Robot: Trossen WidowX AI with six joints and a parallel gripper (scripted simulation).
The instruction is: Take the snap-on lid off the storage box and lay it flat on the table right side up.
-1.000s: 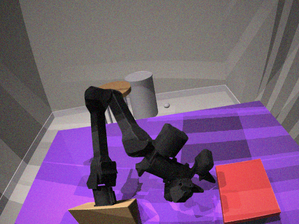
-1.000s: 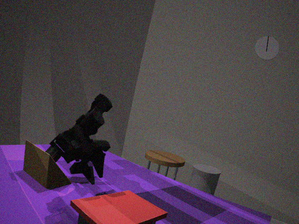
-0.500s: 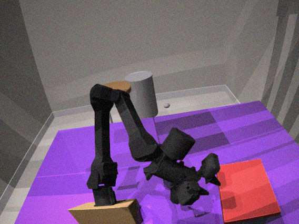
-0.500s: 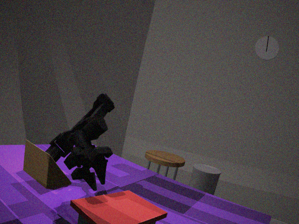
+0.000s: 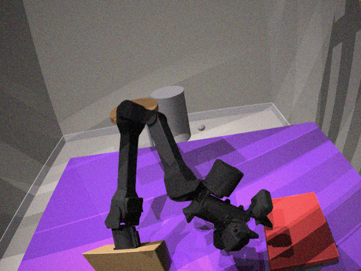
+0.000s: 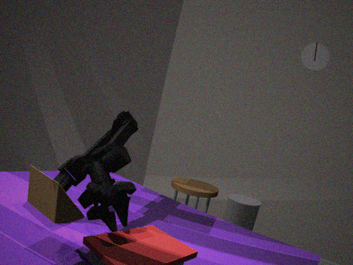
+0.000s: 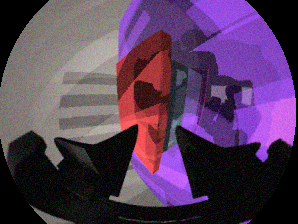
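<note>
Now: the red lid 9 cm ahead of my gripper tip, 1 cm to the right of it and 1 cm below it. Round my gripper tip: storage box (9 cm ahead, 6 cm below, 1 cm to the right).
</note>
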